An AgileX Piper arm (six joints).
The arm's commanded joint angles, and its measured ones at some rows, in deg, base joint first. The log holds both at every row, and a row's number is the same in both.
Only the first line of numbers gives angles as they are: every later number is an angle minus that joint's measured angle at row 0.
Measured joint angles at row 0:
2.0 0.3 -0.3 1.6 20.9 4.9
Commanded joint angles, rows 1 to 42:
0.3 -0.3 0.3 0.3 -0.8 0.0
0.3 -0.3 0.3 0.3 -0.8 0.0
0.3 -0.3 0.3 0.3 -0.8 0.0
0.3 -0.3 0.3 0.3 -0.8 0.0
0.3 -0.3 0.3 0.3 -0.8 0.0
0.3 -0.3 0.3 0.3 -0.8 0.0
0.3 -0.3 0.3 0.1 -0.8 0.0
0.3 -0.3 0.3 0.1 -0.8 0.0
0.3 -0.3 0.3 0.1 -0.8 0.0
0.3 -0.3 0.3 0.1 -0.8 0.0
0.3 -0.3 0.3 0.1 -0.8 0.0
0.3 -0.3 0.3 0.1 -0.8 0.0
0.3 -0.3 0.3 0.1 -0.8 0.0
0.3 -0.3 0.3 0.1 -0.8 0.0
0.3 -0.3 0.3 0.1 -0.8 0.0
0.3 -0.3 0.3 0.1 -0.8 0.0
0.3 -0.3 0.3 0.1 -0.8 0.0
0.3 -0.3 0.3 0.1 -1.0 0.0
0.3 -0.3 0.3 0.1 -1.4 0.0
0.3 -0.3 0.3 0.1 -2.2 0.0
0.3 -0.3 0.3 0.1 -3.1 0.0
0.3 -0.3 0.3 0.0 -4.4 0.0
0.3 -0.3 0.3 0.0 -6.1 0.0
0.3 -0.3 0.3 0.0 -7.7 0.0
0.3 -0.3 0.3 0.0 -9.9 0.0
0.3 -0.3 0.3 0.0 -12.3 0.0
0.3 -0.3 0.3 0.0 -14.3 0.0
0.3 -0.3 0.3 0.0 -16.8 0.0
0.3 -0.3 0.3 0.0 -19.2 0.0
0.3 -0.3 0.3 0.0 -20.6 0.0
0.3 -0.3 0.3 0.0 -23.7 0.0
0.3 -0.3 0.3 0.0 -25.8 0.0
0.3 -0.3 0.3 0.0 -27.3 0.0
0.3 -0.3 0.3 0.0 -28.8 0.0
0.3 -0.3 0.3 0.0 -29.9 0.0
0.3 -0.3 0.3 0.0 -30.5 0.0
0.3 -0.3 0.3 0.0 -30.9 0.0
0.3 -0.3 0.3 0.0 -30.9 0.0
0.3 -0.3 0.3 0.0 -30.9 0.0
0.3 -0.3 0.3 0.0 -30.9 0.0
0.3 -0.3 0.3 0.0 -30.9 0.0
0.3 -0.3 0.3 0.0 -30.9 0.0
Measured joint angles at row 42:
0.0 0.0 0.1 0.0 -29.8 0.0
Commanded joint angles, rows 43 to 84:
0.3 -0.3 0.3 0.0 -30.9 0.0
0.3 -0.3 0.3 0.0 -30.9 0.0
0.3 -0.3 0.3 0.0 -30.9 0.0
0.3 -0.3 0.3 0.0 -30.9 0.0
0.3 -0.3 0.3 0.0 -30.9 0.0
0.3 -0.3 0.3 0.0 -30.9 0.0
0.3 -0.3 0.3 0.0 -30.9 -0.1
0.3 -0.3 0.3 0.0 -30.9 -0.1
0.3 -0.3 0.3 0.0 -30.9 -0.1
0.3 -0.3 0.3 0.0 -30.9 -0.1
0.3 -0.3 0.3 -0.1 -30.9 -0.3
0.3 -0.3 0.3 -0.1 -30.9 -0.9
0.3 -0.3 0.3 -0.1 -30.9 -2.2
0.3 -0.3 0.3 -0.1 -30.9 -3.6
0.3 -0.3 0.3 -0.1 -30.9 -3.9
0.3 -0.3 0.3 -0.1 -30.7 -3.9
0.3 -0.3 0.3 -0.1 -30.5 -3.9
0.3 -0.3 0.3 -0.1 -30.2 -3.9
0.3 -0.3 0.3 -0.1 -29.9 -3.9
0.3 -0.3 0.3 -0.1 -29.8 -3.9
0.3 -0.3 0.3 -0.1 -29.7 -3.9
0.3 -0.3 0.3 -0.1 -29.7 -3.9
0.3 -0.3 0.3 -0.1 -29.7 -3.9
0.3 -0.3 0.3 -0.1 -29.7 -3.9
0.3 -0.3 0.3 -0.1 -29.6 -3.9
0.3 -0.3 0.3 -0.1 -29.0 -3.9
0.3 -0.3 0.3 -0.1 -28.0 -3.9
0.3 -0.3 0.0 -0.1 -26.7 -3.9
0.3 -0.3 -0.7 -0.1 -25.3 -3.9
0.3 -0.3 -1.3 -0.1 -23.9 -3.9
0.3 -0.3 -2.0 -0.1 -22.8 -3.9
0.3 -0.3 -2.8 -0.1 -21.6 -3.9
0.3 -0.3 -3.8 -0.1 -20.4 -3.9
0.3 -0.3 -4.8 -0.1 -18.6 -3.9
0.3 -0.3 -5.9 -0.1 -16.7 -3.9
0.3 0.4 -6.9 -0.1 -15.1 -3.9
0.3 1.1 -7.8 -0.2 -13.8 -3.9
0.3 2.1 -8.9 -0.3 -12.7 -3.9
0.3 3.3 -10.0 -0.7 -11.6 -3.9
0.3 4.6 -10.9 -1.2 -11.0 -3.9
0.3 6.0 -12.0 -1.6 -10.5 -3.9
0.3 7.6 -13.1 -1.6 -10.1 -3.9
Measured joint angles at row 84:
0.0 2.9 -9.3 -0.5 -12.8 -3.1
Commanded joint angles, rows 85 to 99:
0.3 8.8 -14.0 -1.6 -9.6 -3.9
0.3 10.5 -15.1 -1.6 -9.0 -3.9
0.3 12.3 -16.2 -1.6 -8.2 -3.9
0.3 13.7 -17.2 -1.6 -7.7 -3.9
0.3 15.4 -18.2 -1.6 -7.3 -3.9
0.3 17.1 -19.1 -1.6 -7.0 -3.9
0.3 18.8 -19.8 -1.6 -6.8 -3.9
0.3 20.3 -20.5 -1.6 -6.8 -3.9
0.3 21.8 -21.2 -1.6 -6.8 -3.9
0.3 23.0 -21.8 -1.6 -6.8 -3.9
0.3 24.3 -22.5 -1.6 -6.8 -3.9
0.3 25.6 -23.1 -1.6 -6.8 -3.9
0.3 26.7 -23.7 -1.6 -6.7 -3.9
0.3 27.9 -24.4 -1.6 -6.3 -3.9
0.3 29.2 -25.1 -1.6 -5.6 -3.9
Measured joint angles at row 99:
0.0 25.0 -22.6 -1.2 -7.0 -3.3
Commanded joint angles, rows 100 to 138:
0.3 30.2 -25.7 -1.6 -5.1 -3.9
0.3 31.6 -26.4 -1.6 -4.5 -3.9
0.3 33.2 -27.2 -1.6 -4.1 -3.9
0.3 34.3 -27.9 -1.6 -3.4 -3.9
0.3 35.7 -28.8 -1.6 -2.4 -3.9
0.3 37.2 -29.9 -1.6 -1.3 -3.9
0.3 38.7 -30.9 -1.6 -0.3 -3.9
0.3 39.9 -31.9 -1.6 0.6 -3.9
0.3 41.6 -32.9 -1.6 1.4 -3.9
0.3 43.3 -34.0 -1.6 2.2 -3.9
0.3 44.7 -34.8 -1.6 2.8 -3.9
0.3 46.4 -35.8 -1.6 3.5 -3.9
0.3 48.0 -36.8 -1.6 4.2 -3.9
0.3 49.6 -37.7 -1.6 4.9 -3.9
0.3 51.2 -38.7 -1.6 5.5 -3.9
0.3 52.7 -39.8 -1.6 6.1 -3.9
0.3 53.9 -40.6 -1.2 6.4 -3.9
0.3 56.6 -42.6 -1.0 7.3 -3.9
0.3 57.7 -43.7 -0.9 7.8 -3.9
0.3 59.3 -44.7 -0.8 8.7 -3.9
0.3 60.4 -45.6 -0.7 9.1 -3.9
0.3 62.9 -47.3 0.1 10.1 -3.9
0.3 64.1 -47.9 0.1 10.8 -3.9
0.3 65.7 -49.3 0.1 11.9 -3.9
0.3 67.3 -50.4 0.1 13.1 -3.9
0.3 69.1 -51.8 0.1 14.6 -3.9
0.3 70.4 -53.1 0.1 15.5 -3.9
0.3 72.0 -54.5 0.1 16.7 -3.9
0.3 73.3 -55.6 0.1 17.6 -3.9
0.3 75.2 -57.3 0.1 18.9 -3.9
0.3 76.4 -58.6 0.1 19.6 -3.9
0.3 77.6 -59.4 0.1 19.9 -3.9
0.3 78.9 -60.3 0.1 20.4 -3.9
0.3 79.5 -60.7 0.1 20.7 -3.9
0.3 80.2 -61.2 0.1 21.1 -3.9
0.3 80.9 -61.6 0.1 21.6 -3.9
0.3 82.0 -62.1 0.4 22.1 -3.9
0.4 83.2 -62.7 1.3 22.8 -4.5
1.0 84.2 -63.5 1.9 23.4 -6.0
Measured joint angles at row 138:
0.0 81.6 -61.4 0.2 21.7 -3.4
